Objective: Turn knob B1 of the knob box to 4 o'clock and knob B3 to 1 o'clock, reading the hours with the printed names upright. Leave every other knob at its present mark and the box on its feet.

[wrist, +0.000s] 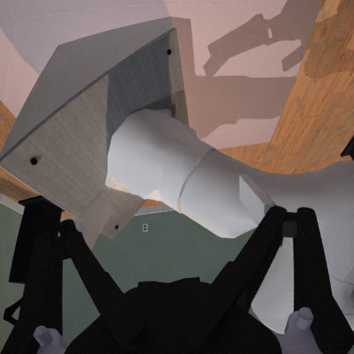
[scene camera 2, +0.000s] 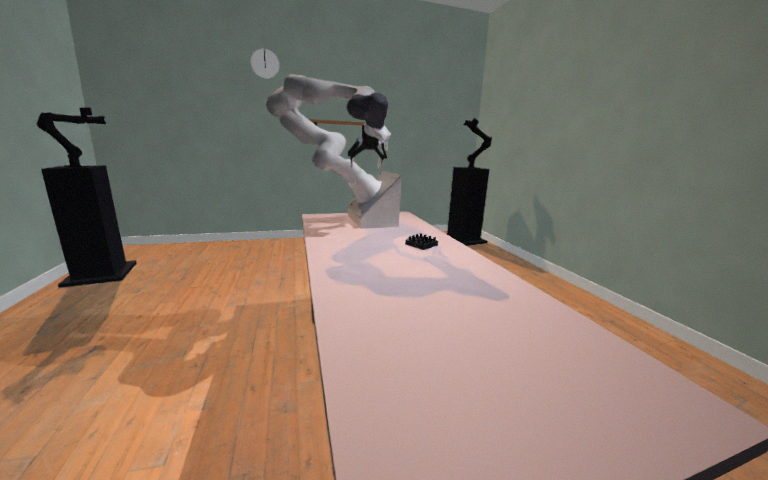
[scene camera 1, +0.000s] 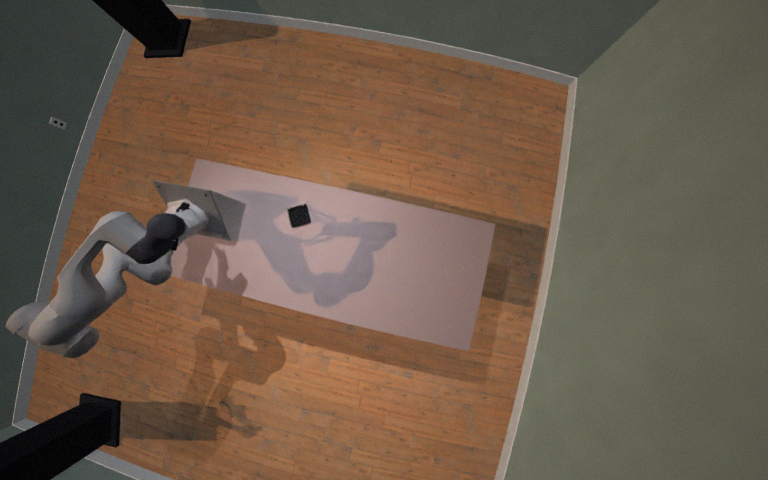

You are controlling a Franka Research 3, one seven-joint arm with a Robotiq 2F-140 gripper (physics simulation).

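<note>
The black knob box stands on the pink table top, a little out from the arm's base. Several small knobs stick up from its top in the scene camera 2 view. The printed names and knob marks are too small to read, so I cannot tell B1 from B3. The knob box does not show in the wrist view. My gripper is open and empty, high above the table near the arm's base and well apart from the box. In the scene camera 1 view the arm mostly hides the gripper.
The arm's grey wedge-shaped base stands at the table's end. A black pedestal with a small black arm stands to one side, and another pedestal on the other. The arm's shadow falls around the box.
</note>
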